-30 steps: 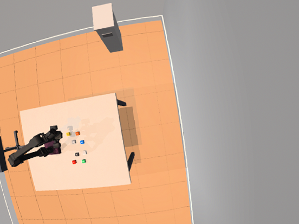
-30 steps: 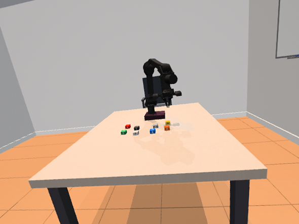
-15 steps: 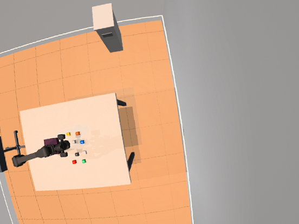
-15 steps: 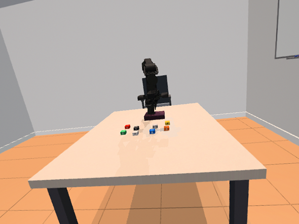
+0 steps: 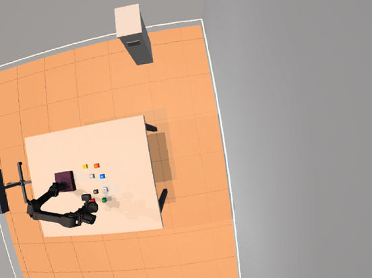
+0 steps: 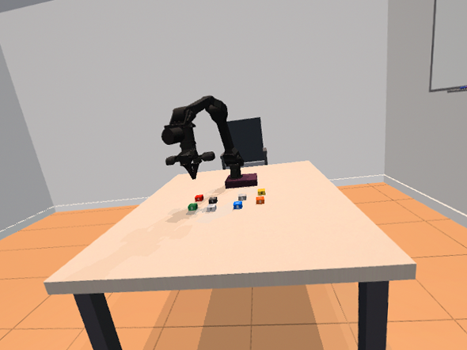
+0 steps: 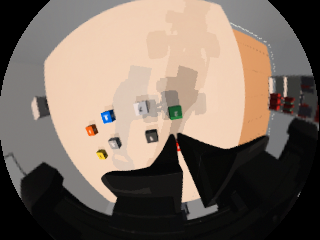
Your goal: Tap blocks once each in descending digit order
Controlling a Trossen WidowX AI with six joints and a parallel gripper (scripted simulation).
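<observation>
The green block is 12 cm below my gripper tip, 3 cm to the right of it and 1 cm ahead of it. From my gripper tip the other things lie so: white block: 12 cm below, 6 cm to the left, 2 cm ahead; then red block: 12 cm below, 10 cm behind, 4 cm to the right; then black block: 12 cm below, 6 cm behind, 4 cm to the left.
</observation>
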